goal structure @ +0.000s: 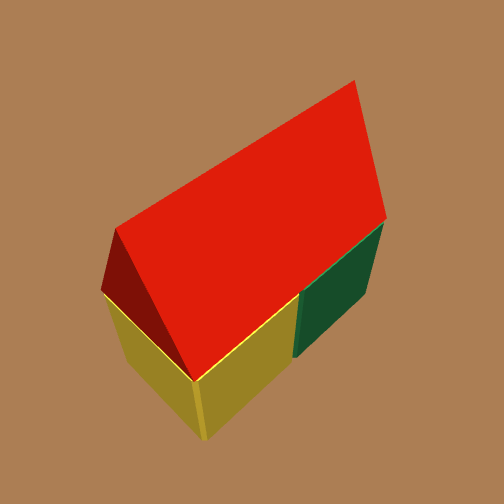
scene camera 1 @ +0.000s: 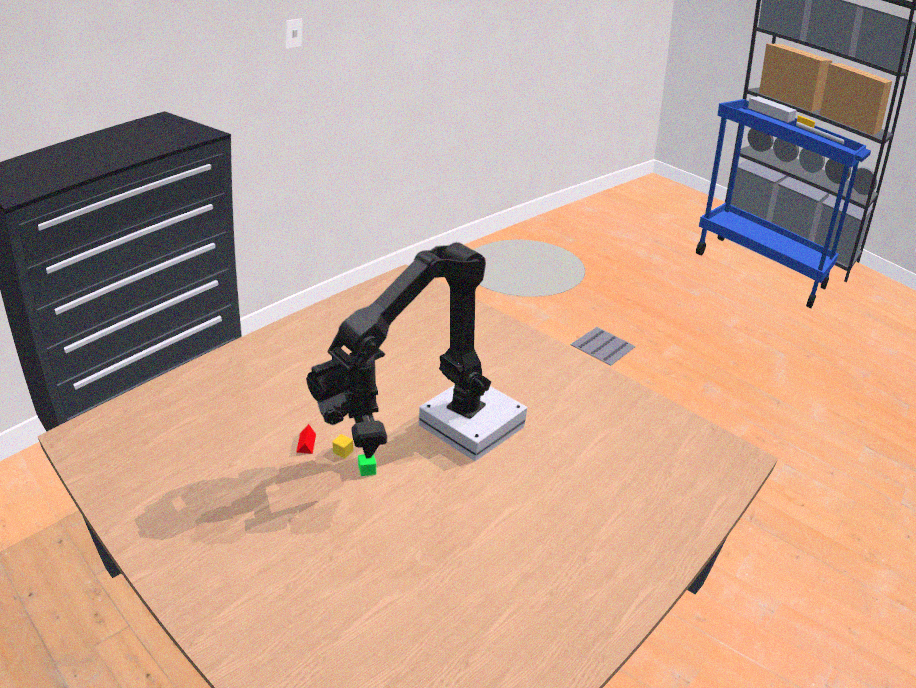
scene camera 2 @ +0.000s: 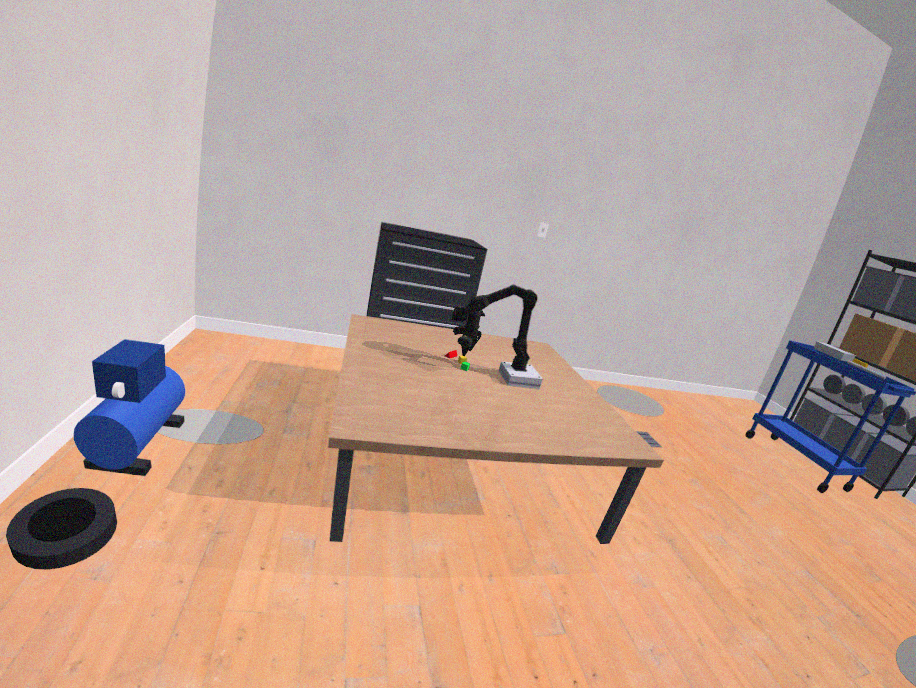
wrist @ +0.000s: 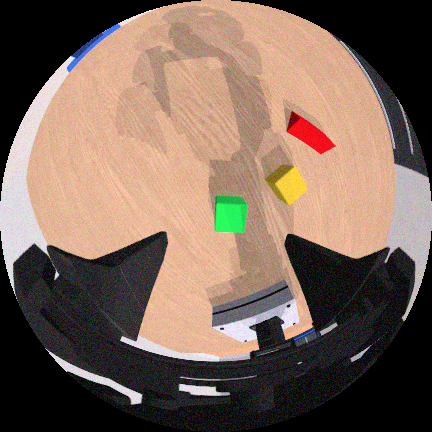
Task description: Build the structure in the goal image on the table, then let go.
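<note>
A green cube sits on the table. A yellow cube sits apart from it, between it and a red triangular prism that lies on the table. My gripper is open and empty, pointing down above the green cube. In the wrist view the green cube shows just ahead of the gap between the fingertips, and the yellow cube and red prism are farther to the right. The exact height of the fingertips is hard to tell.
The arm's white base plate stands on the table near the blocks. A dark drawer cabinet stands beyond the table. A blue cart stands on the floor at the right.
</note>
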